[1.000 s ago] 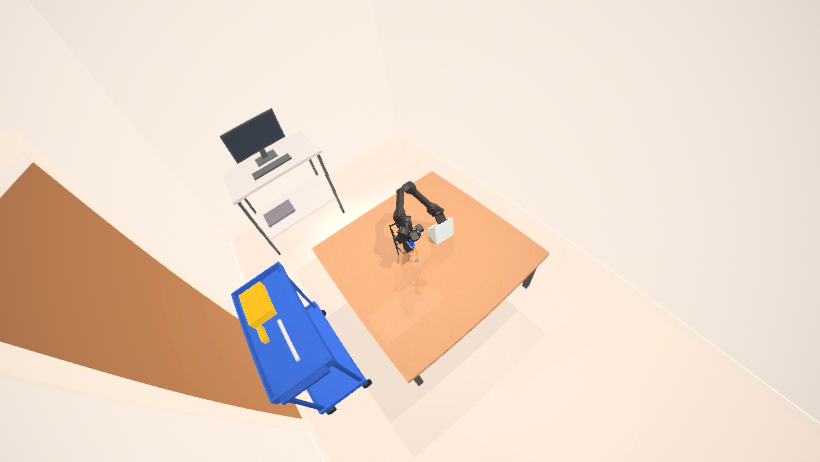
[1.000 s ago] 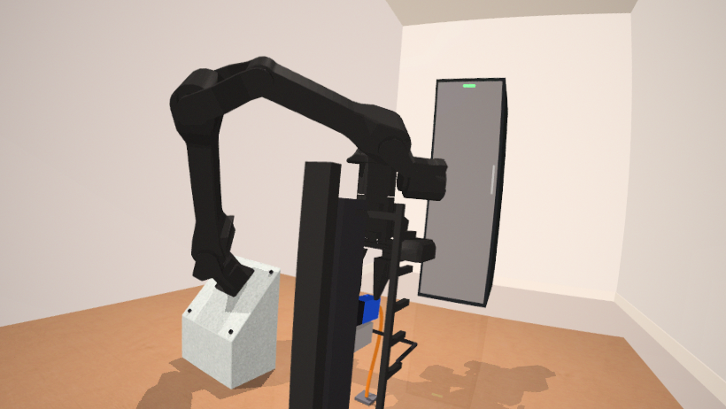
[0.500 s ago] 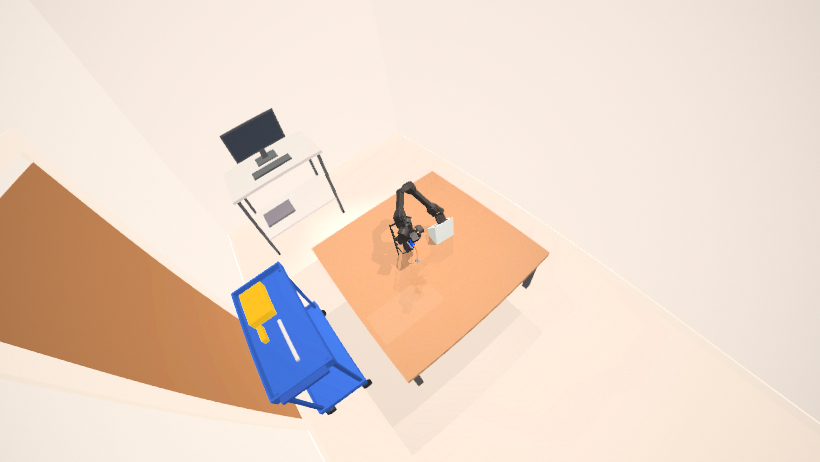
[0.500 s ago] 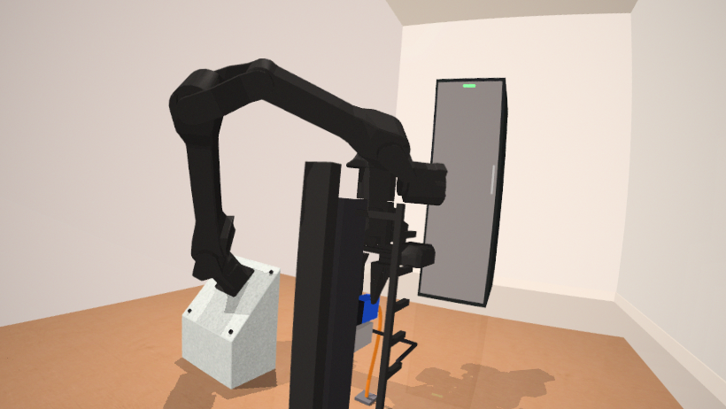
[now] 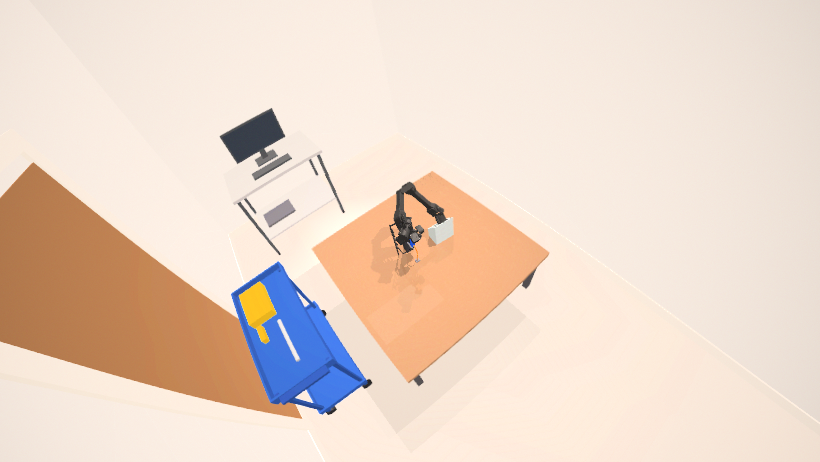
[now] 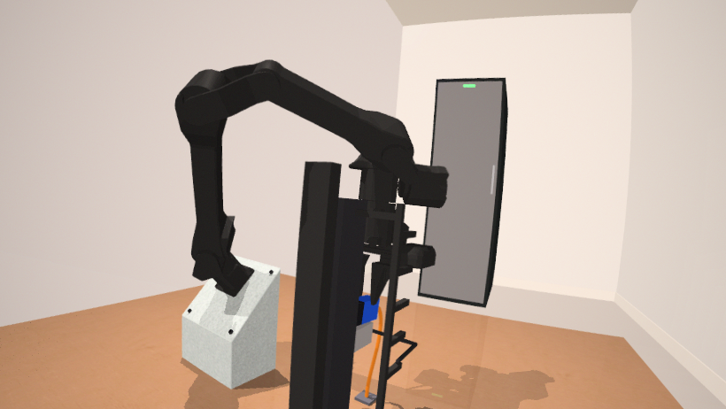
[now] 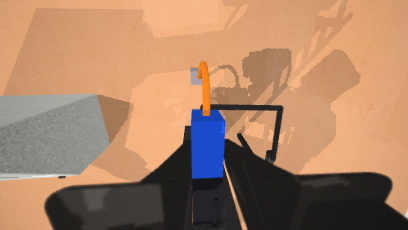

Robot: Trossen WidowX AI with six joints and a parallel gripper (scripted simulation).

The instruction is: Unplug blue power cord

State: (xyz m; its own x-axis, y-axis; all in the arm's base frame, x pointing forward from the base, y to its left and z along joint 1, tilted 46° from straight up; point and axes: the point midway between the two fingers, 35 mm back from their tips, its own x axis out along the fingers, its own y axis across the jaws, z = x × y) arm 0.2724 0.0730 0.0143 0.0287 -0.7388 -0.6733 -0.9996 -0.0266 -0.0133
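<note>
Now: gripper tip 13 cm to the left of the black post and 1 cm below it. Round my gripper tip: blue plug: 2 cm to the right.
</note>
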